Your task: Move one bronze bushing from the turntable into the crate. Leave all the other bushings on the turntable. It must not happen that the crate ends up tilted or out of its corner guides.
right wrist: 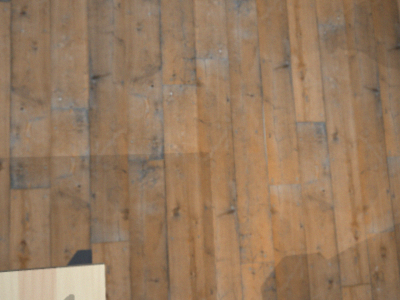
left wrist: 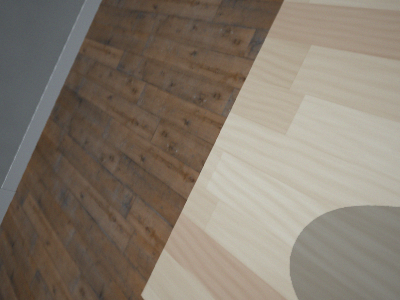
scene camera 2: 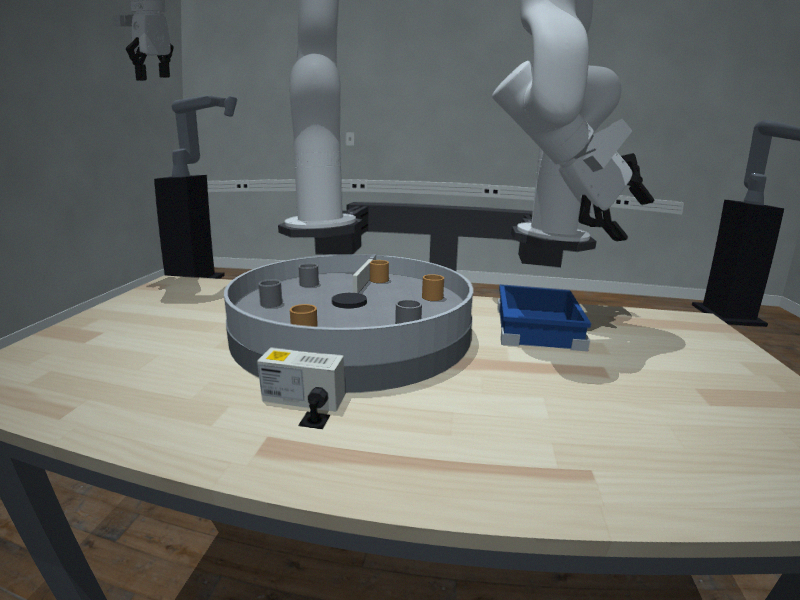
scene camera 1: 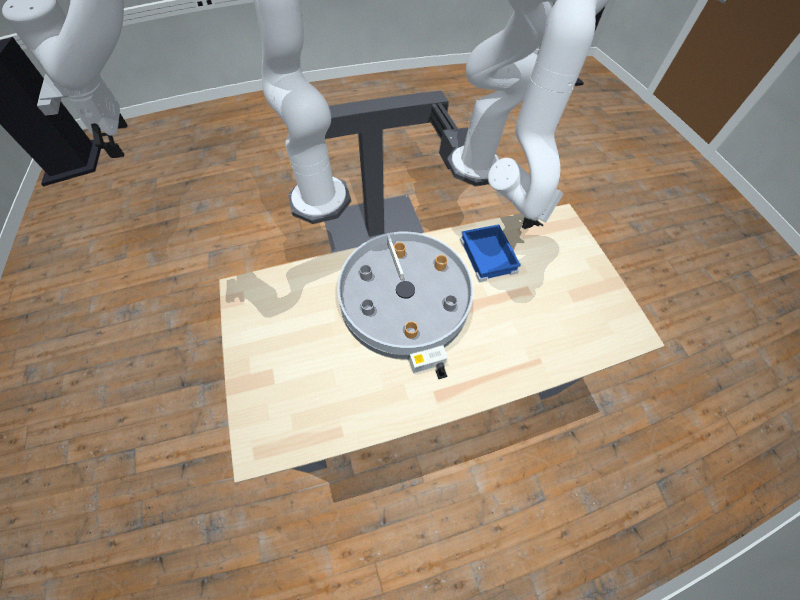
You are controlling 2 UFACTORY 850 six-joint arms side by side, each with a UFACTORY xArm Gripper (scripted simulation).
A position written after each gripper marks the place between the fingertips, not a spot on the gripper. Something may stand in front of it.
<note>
In view: the left gripper [scene camera 2: 635, 220], the right gripper [scene camera 1: 119, 141], a blue crate [scene camera 2: 525, 305] and a grey turntable [scene camera 1: 419, 297].
The blue crate shows as well in scene camera 1 [scene camera 1: 489, 247]. The right gripper is seen too in scene camera 2 [scene camera 2: 153, 78]. The grey turntable is seen too in scene camera 2 [scene camera 2: 375, 305]. The right wrist view does not show the blue crate: it is out of frame. The left wrist view does not show the blue crate: it is out of frame.
</note>
